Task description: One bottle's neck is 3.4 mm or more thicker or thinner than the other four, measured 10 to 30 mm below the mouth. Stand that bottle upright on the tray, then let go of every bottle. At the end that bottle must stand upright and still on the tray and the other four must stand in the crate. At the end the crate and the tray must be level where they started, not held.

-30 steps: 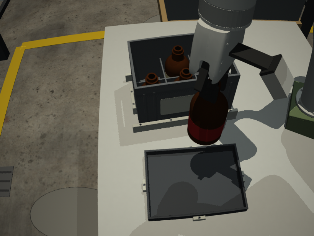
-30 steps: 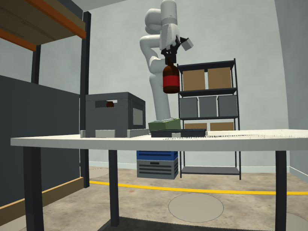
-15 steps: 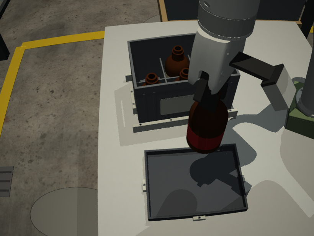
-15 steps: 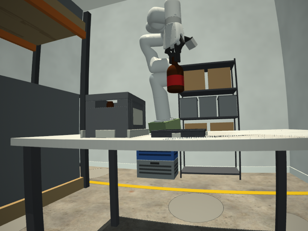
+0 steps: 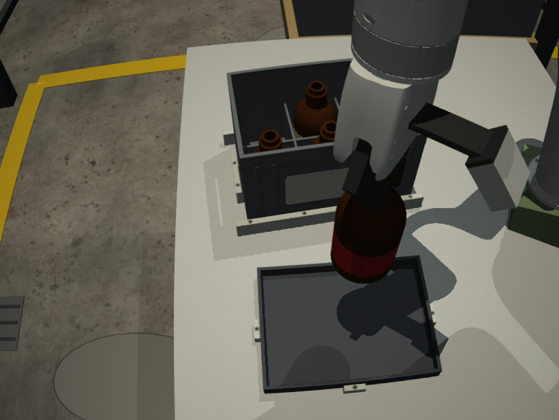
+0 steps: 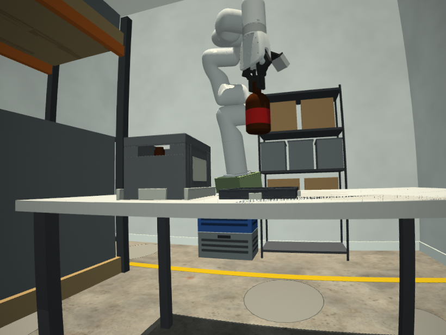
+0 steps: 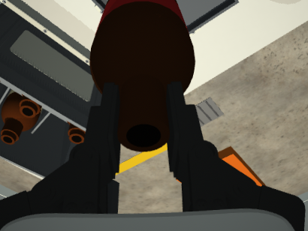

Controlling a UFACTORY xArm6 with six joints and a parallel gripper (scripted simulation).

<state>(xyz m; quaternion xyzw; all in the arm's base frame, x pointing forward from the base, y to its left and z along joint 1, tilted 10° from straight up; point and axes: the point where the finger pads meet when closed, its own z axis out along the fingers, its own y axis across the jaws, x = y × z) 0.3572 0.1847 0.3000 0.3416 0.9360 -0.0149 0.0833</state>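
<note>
Now: hand 70 mm above the glass bottle. Round my hand: dark tray 320 mm below, 10 mm to the left; dark crate 280 mm to the right, 250 mm below.
</note>
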